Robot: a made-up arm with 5 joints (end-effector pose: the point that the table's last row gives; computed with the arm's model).
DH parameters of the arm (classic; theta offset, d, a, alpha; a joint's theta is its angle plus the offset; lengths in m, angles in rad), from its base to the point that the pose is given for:
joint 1: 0 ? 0 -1.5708
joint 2: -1.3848 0 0.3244 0
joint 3: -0.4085 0 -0.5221 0
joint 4: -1.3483 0 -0.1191 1.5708
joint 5: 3.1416 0.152 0 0
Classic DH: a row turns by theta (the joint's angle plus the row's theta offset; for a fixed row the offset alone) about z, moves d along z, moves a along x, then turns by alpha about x.
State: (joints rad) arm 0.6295 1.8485 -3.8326 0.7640 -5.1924
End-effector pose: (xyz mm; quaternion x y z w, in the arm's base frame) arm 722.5 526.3 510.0 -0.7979 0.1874 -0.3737 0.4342
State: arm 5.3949 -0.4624 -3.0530 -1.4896 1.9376
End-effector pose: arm -310.9 382.5 871.6 0.1262 -0.7927 -0.5162 0.2988
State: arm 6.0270 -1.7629 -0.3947 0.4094 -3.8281
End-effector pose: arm 159.1 -41.7 805.4 -0.1370 0.6269 -0.3483 0.6833
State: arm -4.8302 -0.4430 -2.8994 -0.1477 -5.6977
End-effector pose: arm -54.2 -457.6 1177.4 0.1573 0.0729 -0.5161 0.8388
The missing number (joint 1, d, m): 0.2854
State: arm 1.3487 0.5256 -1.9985 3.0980 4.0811
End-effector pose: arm 125.9 557.6 485.3 0.1397 -0.6733 0.6609 0.3005
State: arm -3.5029 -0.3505 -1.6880 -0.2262 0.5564
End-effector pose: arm -365.0 137.9 1126.6 -0.1880 -0.3806 0.0882 0.9011
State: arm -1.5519 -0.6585 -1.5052 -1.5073 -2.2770
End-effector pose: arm 0.6 -30.7 1025.4 -0.2446 -0.0928 -0.3252 0.9087
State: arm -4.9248 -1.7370 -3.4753 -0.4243 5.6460
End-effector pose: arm -150.2 -696.5 -246.5 0.5141 0.7967 -0.2973 0.1121
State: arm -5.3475 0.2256 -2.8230 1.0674 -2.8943
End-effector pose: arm 267.9 363.5 1190.8 -0.2434 0.6791 0.3862 0.5749
